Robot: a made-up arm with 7 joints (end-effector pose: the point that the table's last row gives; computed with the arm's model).
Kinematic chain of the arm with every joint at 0, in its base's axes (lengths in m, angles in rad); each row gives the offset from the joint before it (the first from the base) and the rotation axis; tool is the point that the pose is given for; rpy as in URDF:
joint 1: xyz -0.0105 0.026 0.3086 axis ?
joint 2: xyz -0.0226 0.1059 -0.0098 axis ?
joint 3: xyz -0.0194 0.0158 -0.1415 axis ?
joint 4: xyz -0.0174 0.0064 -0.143 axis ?
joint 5: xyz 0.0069 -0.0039 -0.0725 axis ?
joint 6: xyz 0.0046 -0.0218 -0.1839 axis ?
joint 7: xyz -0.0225 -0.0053 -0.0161 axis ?
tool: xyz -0.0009 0.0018 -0.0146 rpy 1.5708 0 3.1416
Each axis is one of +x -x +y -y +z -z.
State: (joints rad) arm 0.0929 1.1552 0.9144 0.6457 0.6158 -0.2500 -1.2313
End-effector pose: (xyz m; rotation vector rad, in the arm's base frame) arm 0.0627 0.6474 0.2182 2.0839 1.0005 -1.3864
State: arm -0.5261 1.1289 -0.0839 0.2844 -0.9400 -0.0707 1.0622
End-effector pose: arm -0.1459 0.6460 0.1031 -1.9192 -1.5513 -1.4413
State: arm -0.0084 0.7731 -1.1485 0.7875 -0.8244 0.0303 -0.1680
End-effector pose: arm 0.0140 0.3845 -0.1573 1.1486 0.4708 1.0575
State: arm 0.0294 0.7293 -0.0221 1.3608 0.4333 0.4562 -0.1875
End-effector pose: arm 0.2026 0.3513 0.0293 -0.8614 1.1665 2.0342
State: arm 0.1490 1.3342 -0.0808 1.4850 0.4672 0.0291 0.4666
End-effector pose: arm 0.2268 0.4191 0.2220 -0.2482 0.8440 1.3851
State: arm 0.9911 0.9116 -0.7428 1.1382 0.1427 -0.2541 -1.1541
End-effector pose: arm 0.3755 0.3592 0.2044 -1.5875 -0.4577 1.2784
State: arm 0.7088 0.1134 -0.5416 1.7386 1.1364 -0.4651 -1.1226
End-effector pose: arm 0.2828 0.0307 0.2388 -2.3667 1.7604 0.3685
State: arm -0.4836 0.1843 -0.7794 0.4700 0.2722 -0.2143 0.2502
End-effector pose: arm -0.2515 0.1457 -0.1966 0.4397 2.3495 1.4055
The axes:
joint 1: -y
joint 2: +x
joint 3: +z
joint 4: -y
joint 5: +z
joint 6: +y
joint 7: -x

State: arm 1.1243 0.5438 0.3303 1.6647 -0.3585 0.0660 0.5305
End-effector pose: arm 0.2715 0.3485 0.4157 -1.0981 -0.1884 1.0615
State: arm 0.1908 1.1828 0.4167 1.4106 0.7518 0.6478 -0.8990
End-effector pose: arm 0.1847 0.4706 0.2918 -1.7985 0.0436 2.3099
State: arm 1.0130 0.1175 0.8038 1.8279 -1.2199 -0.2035 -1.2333
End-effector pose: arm 0.2323 0.3648 0.3070 2.0703 2.0394 -1.0422
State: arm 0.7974 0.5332 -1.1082 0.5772 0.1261 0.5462 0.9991
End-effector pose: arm 0.3341 0.3053 -0.0646 0.7311 1.8663 1.5422
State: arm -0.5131 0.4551 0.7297 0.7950 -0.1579 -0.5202 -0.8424
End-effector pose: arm -0.1074 0.4657 -0.0820 -1.0415 -0.2307 2.5923
